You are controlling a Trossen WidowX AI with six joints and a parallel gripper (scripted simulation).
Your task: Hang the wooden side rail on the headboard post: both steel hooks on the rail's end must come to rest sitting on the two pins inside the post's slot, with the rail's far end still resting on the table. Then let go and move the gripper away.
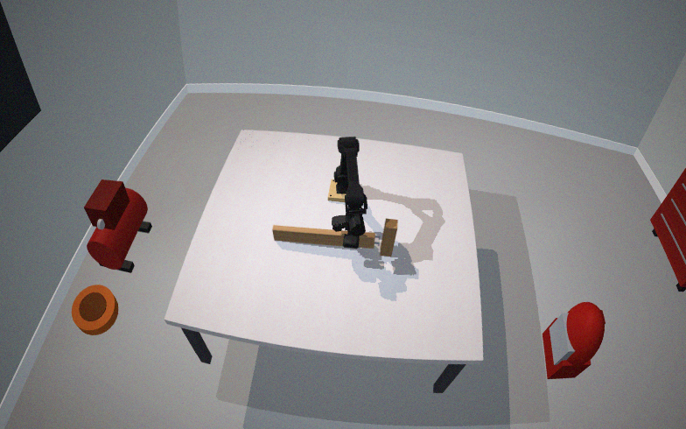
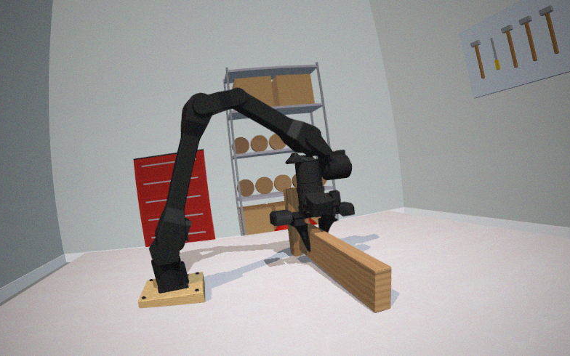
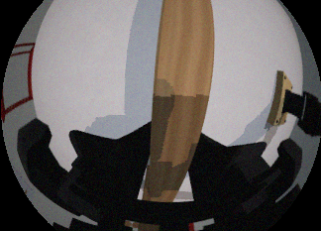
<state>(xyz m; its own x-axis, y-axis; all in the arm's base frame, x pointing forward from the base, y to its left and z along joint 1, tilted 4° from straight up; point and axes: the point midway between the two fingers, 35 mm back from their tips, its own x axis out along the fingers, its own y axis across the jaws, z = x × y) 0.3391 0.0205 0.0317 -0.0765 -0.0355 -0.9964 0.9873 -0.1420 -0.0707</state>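
The headboard post lies 3 cm ahead of my gripper tip, 15 cm to the left of it and 4 cm above it.
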